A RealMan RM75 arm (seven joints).
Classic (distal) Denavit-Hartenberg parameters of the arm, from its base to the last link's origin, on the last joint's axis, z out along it. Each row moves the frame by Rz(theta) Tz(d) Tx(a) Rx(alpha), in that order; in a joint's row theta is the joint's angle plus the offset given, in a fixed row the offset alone. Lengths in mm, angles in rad.
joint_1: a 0  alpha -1.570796  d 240.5  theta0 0
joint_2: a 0  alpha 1.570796  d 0  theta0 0
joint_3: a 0  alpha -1.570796  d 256  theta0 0
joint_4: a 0  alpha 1.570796  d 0  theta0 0
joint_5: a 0  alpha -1.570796  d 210  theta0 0
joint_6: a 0  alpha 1.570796  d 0  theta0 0
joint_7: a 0  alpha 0  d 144  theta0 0
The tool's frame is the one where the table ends.
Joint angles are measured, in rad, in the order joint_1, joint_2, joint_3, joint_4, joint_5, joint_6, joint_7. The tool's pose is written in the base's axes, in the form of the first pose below.
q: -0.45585, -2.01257, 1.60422, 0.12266, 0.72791, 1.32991, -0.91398
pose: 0.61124 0.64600 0.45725 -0.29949; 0.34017 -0.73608 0.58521 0.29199; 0.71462 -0.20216 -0.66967 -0.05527; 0 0 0 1
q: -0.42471, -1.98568, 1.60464, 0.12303, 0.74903, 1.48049, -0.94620
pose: 0.56384 0.61497 0.55126 -0.29694; 0.33069 -0.77975 0.53163 0.27501; 0.75679 -0.11746 -0.64302 -0.04009; 0 0 0 1
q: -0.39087, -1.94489, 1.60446, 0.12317, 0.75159, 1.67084, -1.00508
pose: 0.48352 0.57386 0.66097 -0.29439; 0.33012 -0.81890 0.46949 0.25603; 0.81070 -0.00881 -0.58540 -0.01431; 0 0 0 1
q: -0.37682, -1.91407, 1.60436, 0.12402, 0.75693, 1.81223, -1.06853
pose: 0.41975 0.52797 0.73828 -0.29047; 0.35030 -0.84462 0.40486 0.24324; 0.83732 0.08869 -0.53948 0.00569; 0 0 0 1
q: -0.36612, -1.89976, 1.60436, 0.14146, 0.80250, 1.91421, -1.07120
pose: 0.41485 0.44624 0.79295 -0.28485; 0.34906 -0.88285 0.31422 0.22993; 0.84028 0.14643 -0.52201 0.01452; 0 0 0 1
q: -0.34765, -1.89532, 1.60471, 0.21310, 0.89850, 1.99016, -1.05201
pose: 0.45366 0.31820 0.83243 -0.27558; 0.33429 -0.92664 0.17203 0.21528; 0.82610 0.20023 -0.52675 0.01615; 0 0 0 1
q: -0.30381, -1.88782, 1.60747, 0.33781, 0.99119, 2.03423, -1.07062
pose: 0.49961 0.20683 0.84120 -0.26904; 0.32925 -0.94354 0.03645 0.20046; 0.80124 0.25875 -0.53950 0.01882; 0 0 0 1
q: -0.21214, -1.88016, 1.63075, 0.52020, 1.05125, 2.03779, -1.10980
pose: 0.54793 0.13141 0.82614 -0.26530; 0.31902 -0.94577 -0.06114 0.18054; 0.77331 0.29706 -0.56014 0.02047; 0 0 0 1
